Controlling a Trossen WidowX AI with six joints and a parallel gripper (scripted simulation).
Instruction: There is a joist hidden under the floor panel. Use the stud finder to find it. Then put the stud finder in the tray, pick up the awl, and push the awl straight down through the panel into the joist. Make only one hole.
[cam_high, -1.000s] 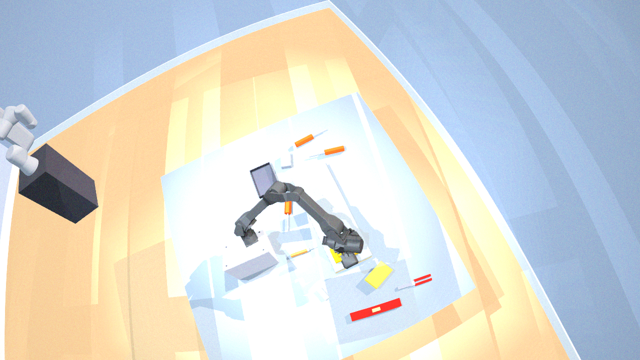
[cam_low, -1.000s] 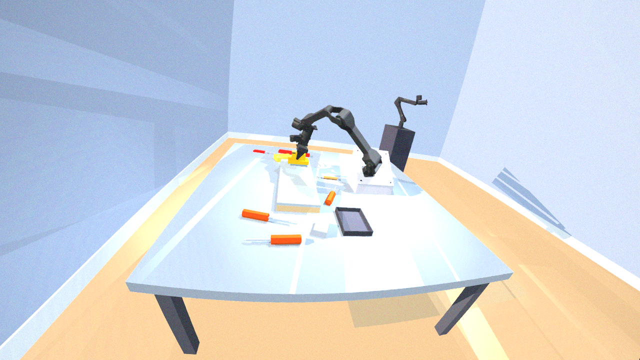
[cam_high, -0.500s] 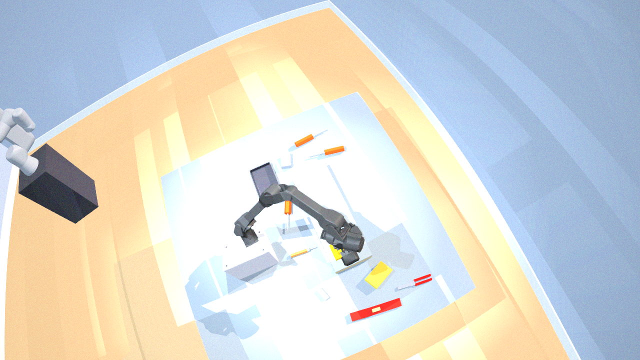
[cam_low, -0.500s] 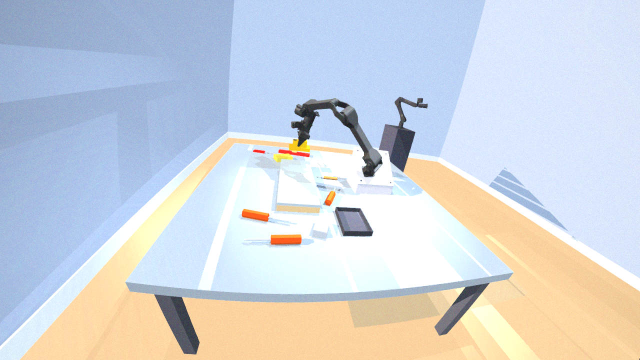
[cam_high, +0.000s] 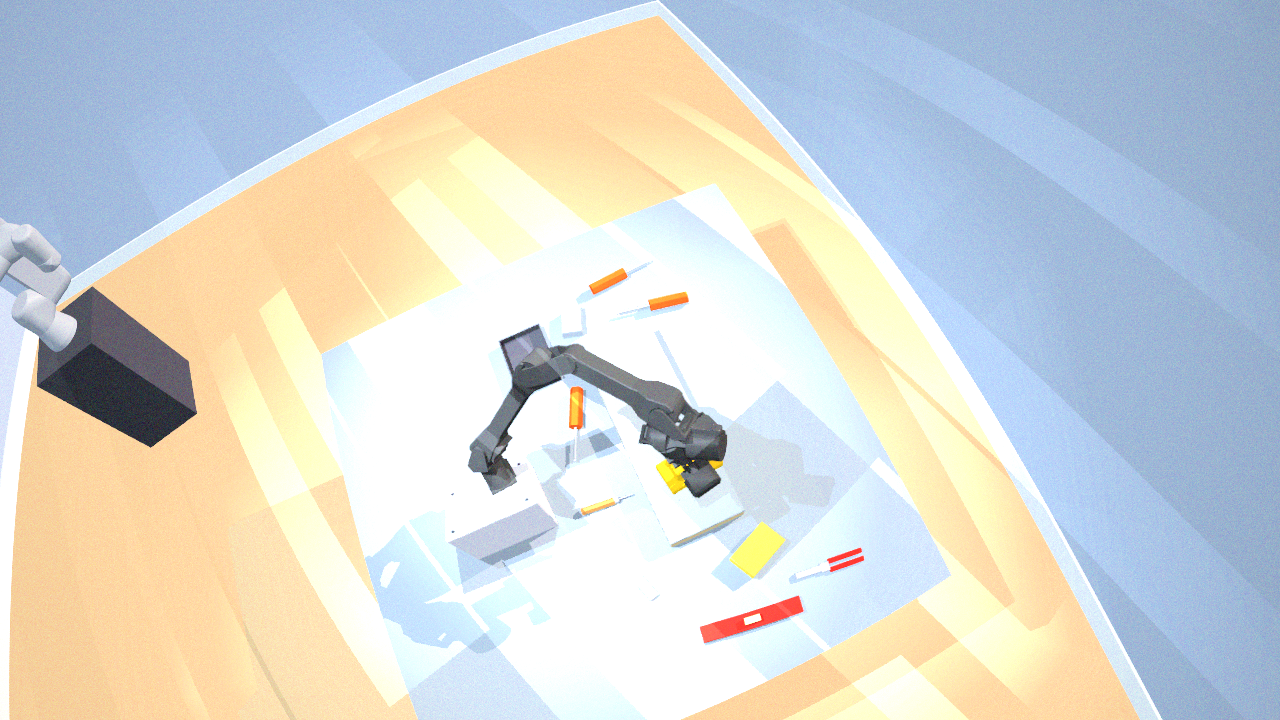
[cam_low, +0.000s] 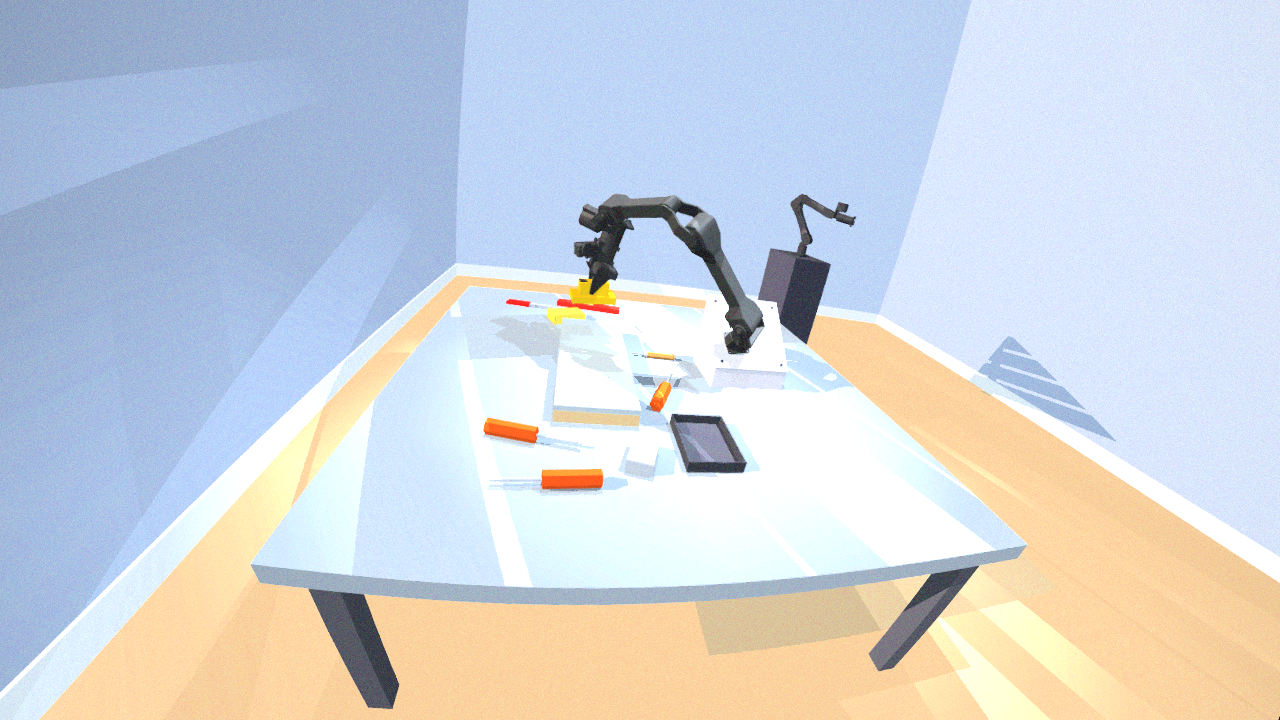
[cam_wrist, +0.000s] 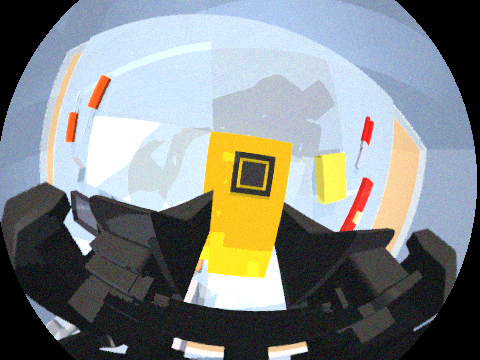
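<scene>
My gripper tip is now 49 cm to the right of the dark tray, 17 cm past it and 15 cm above it. The rest, counted from my gripper tip: awl 18 cm behind, 16 cm below, 7 cm to the left; then stud finder 2 cm above, 1 cm ahead; then square light 3 cm above, 2 cm ahead.
</scene>
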